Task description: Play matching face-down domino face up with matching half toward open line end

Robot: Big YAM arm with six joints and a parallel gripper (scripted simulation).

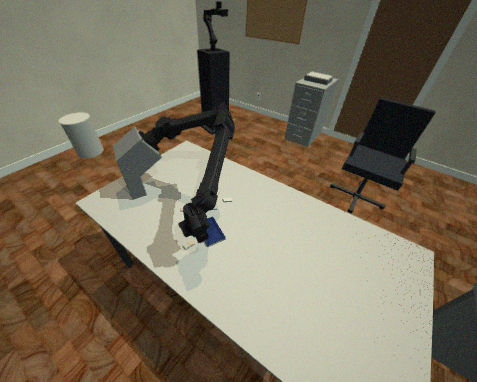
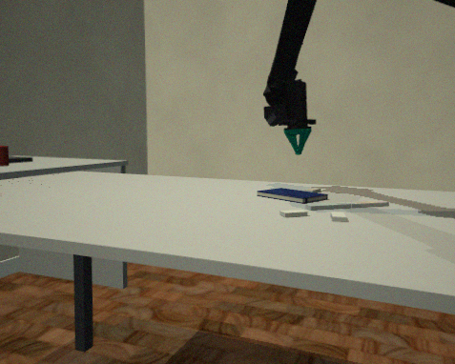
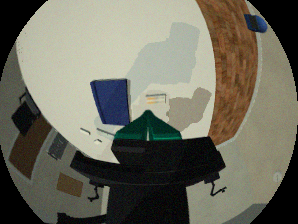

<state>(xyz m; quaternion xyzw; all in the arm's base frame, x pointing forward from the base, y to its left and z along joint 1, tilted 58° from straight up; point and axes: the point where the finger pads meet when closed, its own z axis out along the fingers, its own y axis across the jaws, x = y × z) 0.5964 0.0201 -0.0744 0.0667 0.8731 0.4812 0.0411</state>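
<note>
My hand is 11 cm above the white domino, 4 cm past it and 2 cm to the left of it. Also, from my hand: book 11 cm to the left, 11 cm below, 5 cm behind.
</note>
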